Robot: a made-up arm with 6 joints.
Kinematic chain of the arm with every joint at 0, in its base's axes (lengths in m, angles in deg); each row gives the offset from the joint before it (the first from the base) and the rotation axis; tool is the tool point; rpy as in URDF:
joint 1: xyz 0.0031 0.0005 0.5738 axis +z
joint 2: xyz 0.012 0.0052 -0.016 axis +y
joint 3: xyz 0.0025 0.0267 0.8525 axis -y
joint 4: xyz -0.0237 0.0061 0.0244 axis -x
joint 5: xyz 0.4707 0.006 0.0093 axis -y
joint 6: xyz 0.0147 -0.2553 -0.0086 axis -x
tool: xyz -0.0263 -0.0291 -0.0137 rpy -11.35 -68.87 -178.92
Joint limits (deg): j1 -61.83..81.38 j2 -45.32..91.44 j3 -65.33..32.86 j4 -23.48..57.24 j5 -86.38..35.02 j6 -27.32..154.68
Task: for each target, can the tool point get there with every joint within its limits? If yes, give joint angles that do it. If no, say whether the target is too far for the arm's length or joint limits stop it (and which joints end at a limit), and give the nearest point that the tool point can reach.
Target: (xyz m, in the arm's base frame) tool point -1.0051 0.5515 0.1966
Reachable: no: joint limits stop it (at a limit: joint 1, joint 2, joint 3, joint 4) | nearest point -0.2826 0.1019 0.9173 | short by 1.115 m
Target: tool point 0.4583 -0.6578 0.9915
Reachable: yes | joints -44.83 27.78 -40.87 46.68 24.22 51.21
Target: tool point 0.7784 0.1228 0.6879
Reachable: yes | joints 25.63 48.65 -27.80 -13.51 -17.78 90.36
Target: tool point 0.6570 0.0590 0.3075
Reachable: yes | joints 24.02 80.10 -57.69 19.54 -3.76 65.21
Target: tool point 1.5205 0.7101 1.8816
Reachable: no: too far | nearest point 0.9711 0.4532 1.3988 | short by 0.775 m
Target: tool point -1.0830 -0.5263 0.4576
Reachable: no: joint limits stop it (at a limit: joint 2, joint 3, joint 4) | nearest point -0.2753 -0.1345 0.9258 | short by 1.012 m
